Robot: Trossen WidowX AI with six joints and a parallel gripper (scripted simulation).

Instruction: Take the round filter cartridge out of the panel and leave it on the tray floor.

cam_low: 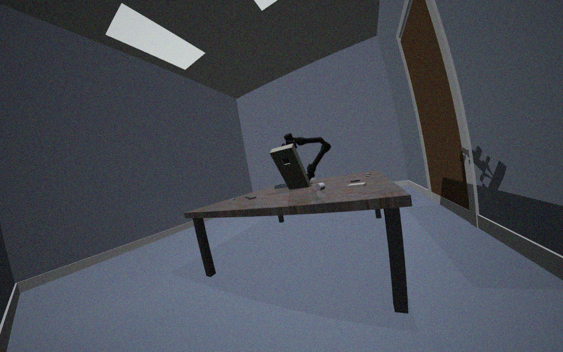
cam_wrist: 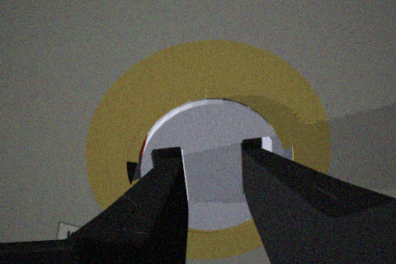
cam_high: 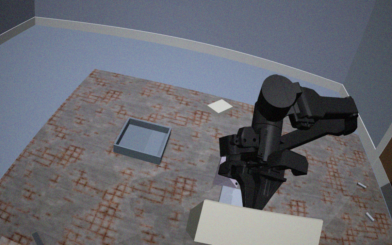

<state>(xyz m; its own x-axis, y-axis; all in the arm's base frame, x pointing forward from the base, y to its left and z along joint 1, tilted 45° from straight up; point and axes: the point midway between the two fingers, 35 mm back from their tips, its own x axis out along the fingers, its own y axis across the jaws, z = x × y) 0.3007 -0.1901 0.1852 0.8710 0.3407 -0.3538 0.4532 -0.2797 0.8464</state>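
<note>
The cream service panel is 8 cm below my gripper tip and 4 cm behind it. Also, from my gripper tip: tray (41 cm behind, 28 cm to the right, 25 cm below); round filter cartridge (1 cm below, 1 cm ahead).
</note>
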